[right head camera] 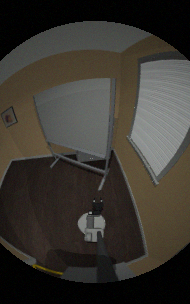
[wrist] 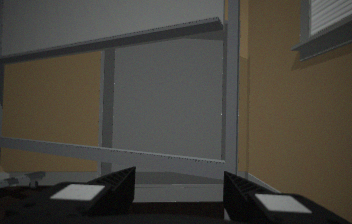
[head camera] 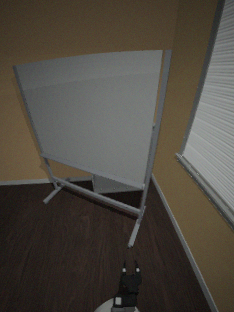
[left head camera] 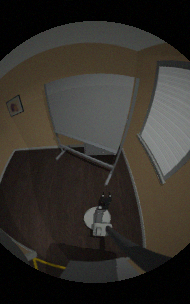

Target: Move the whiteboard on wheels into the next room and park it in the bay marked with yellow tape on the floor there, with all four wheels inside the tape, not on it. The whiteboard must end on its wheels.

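Places are measured from the robot's base along level axes (x down, y back, z left), in metres.
Pixels of known places: gripper, fingertip midpoint: point(right head camera: 97, 196) point(wrist: 178, 184) point(head camera: 130, 259) point(left head camera: 105, 191).
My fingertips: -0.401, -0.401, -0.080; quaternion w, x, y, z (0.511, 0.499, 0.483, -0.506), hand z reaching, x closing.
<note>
Ahead of a thing's pixels: the offset from my fingertips to its top centre, as dx, dy, dz. "spot": to the spot under its first point.
The whiteboard point(head camera: 92, 117) point(left head camera: 90, 112) point(right head camera: 75, 117) point(wrist: 110, 20) stands upright on its wheeled frame near the back wall, turned at an angle, its right post close to the right wall. Its lower crossbar @(spot: +0.076, -0.651, +0.321) point(head camera: 100, 195) point(wrist: 115, 154) joins the two feet. My gripper point(head camera: 131, 266) point(left head camera: 106, 195) point(right head camera: 97, 199) point(wrist: 178, 184) is open and empty, low in front of the right foot @(+0.328, -0.468, -0.128) point(head camera: 134, 234) and apart from it. Yellow tape point(left head camera: 50, 263) point(right head camera: 48, 270) shows at the bottom of both side head views. The wheels are too small to make out.
A grey panel point(wrist: 167, 100) point(head camera: 112, 184) shows behind the whiteboard's frame, low down. A window with blinds point(head camera: 215, 110) point(left head camera: 172, 115) point(right head camera: 165, 110) and a protruding sill point(head camera: 202, 187) is on the right wall. A small picture point(left head camera: 15, 106) point(right head camera: 9, 117) hangs on the left wall.
</note>
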